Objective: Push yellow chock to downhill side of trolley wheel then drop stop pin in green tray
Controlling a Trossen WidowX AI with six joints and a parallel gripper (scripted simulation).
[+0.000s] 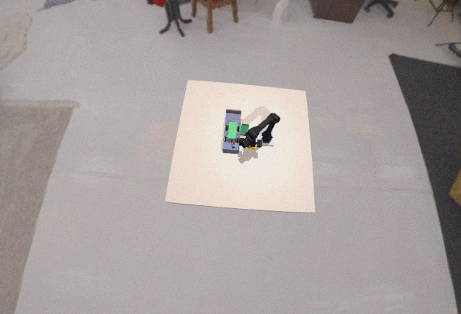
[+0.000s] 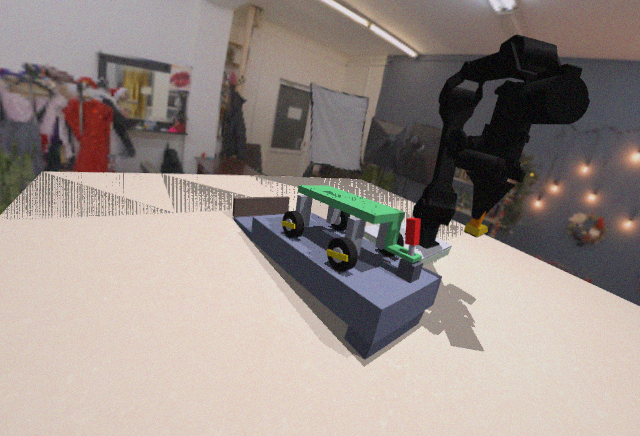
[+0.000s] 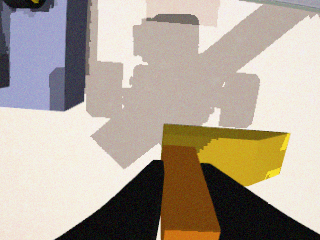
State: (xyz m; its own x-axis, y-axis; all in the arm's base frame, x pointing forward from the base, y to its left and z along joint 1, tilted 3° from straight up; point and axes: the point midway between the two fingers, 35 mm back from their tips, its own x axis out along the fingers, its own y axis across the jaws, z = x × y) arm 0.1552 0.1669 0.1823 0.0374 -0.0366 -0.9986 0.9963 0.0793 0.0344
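Now: gripper tip 130 mm short of the red-headed stop pin, 40 mm above it and 20 mm to the left of it. Round my gripper tip: green-decked trolley 160 mm ahead, 130 mm to the right, 60 mm below; blue-grey ramp 160 mm ahead, 140 mm to the right, 130 mm below; yellow chock 20 mm behind, 10 mm below.
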